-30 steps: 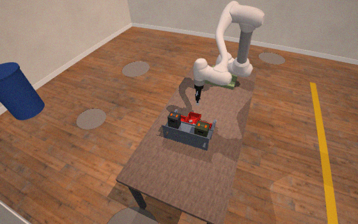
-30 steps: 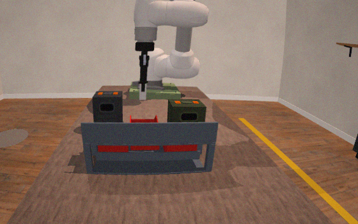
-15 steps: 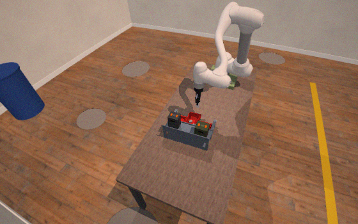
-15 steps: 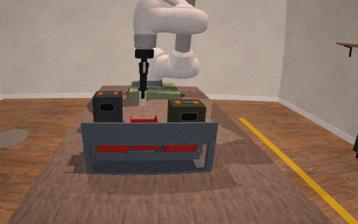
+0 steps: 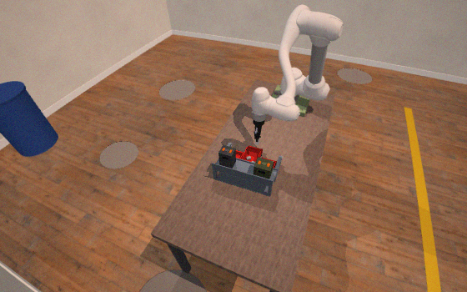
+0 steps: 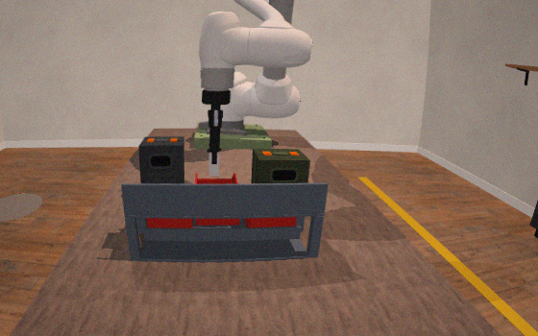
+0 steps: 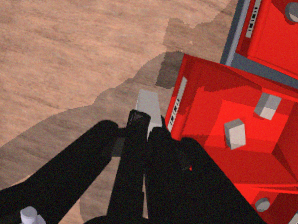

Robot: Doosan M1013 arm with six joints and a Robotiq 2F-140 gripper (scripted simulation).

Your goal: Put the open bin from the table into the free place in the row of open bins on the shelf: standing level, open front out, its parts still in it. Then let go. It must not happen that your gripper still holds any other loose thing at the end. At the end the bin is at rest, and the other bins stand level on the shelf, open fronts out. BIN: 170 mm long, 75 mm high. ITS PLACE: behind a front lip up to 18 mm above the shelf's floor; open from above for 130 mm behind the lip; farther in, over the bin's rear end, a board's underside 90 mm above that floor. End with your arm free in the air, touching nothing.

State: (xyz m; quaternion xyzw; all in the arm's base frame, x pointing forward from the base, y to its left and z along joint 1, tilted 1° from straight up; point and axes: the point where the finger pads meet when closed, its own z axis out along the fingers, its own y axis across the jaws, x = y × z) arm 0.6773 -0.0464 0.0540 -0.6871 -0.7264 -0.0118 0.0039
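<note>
My hand is 210 mm short of the shelf floor, 20 mm to the right of it and 90 mm above it. Round my hand: shelf back board 340 mm ahead, 20 mm to the left, 40 mm above; then dark green box 260 mm ahead, 130 mm to the left, 60 mm above; then black box 270 mm ahead, 100 mm to the right, 70 mm above.
</note>
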